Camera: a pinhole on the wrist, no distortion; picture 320 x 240 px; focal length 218.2 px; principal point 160.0 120.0 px. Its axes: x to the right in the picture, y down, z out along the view. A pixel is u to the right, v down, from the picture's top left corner.
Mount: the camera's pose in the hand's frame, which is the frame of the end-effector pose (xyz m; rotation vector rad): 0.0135 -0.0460 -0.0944 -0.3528 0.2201 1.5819
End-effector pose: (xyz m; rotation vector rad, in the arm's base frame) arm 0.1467 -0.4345 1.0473 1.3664 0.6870 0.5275
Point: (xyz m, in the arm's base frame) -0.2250 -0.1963 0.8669
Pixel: behind the camera
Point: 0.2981 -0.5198 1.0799
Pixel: 139 78
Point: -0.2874 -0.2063 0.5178
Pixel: behind the camera
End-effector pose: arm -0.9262 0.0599 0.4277 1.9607 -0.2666 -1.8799
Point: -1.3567 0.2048 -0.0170
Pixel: outside the picture
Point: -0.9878 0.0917 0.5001
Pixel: 139 232
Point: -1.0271 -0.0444 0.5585
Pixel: 237 179
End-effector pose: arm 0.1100 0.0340 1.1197 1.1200 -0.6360 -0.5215
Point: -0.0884 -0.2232 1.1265
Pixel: 42 91
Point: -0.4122 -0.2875 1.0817
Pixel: 24 170
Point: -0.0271 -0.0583 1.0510
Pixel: 10 173
